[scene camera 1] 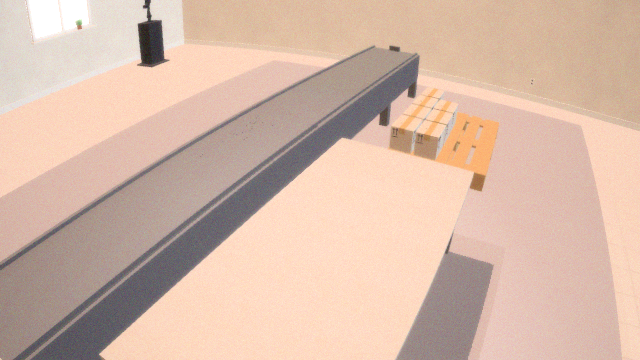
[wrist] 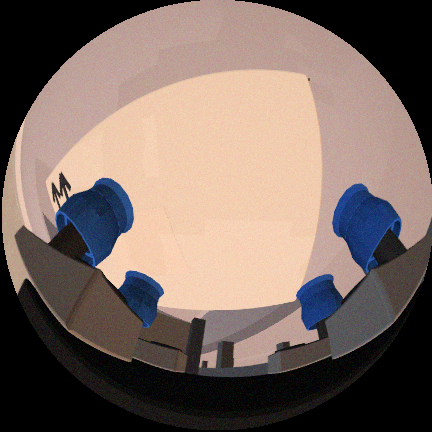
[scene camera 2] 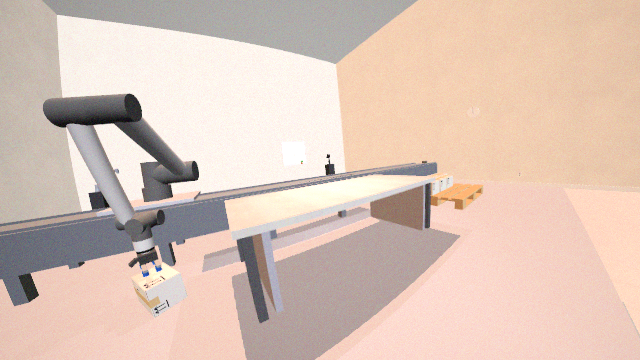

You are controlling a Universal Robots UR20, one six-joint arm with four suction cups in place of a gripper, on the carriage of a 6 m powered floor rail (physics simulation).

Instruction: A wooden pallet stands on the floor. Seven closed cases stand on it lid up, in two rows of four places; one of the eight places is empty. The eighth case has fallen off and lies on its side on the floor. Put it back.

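Where they show: hand at its tool point: [wrist: 233, 264] [scene camera 2: 151, 269]; arm's base at its link origin: [scene camera 2: 159, 199].
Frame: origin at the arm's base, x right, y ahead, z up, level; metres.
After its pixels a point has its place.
The fallen case [scene camera 2: 172, 290] @[z -0.473, x -0.201, y 0.860 m] [wrist: 240, 150] @[z -0.390, x -0.011, y 0.718 m] lies on its side on the floor at the lower left of scene camera 2, a side face with black arrows up and the brown tape to the left. My gripper [scene camera 2: 152, 271] @[z -0.374, x -0.065, y 0.696 m] [wrist: 231, 242] @[z -0.374, x -0.065, y 0.696 m], four blue suction cups, points down close over that upper face, apparently with a small gap; it is open and holds nothing. In scene camera 1 the pallet [scene camera 1: 490, 145] @[z -0.426, x -3.721, y 1.323 m] stands beyond the table. Its cases [scene camera 1: 427, 142] @[z -0.294, x -3.165, y 0.860 m] stand lid up, four in the left row and three in the right; the right row's far place is empty. Scene camera 2 shows the pallet [scene camera 2: 469, 196] @[z -0.500, x -3.678, y 1.297 m] partly.
A long table [scene camera 1: 300, 250] @[z -0.040, x -1.409, y 0.790 m] [scene camera 2: 320, 197] @[z -0.040, x -1.184, y 1.059 m] stands between the fallen case and the pallet. The dark rail [scene camera 1: 225, 150] [scene camera 2: 210, 220] runs beside it and carries the arm. A black pedestal [scene camera 1: 151, 42] stands beyond the rail.
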